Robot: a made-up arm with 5 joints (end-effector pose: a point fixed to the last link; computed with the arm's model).
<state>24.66 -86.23 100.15 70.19 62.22</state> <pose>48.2 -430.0 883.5 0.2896 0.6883 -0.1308 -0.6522</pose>
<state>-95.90 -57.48 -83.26 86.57 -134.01</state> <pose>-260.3 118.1 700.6 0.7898 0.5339 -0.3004 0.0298</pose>
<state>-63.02 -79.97 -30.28 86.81 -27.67</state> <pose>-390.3 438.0 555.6 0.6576 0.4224 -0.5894 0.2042</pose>
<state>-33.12 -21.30 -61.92 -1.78 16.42</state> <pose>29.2 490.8 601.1 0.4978 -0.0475 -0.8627 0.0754</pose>
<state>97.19 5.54 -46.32 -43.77 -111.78</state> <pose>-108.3 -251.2 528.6 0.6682 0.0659 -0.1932 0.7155</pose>
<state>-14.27 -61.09 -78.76 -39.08 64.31</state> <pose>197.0 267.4 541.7 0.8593 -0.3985 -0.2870 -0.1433</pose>
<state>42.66 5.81 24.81 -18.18 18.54</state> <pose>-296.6 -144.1 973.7 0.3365 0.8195 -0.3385 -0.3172</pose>
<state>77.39 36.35 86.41 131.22 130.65</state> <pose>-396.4 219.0 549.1 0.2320 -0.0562 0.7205 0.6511</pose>
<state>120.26 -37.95 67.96 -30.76 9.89</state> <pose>121.6 -307.2 226.5 0.2080 -0.8530 -0.4788 -0.0014</pose>
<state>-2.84 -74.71 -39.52 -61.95 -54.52</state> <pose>272.2 135.0 635.5 0.3586 -0.2312 -0.4381 -0.7912</pose>
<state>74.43 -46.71 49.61 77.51 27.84</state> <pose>-398.2 -388.1 611.3 0.2340 -0.7076 0.3097 0.5904</pose>
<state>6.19 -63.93 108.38 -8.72 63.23</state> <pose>232.5 -219.7 924.9 0.3085 0.8840 0.2944 -0.1915</pose>
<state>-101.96 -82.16 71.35 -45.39 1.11</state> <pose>337.9 374.0 489.5 0.5317 -0.1808 -0.1020 -0.8211</pose>
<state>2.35 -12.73 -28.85 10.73 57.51</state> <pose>-174.0 411.3 798.4 0.6372 0.1294 -0.7586 0.0427</pose>
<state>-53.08 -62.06 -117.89 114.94 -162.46</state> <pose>-149.2 -59.9 886.2 0.7917 0.5643 -0.1258 -0.1972</pose>
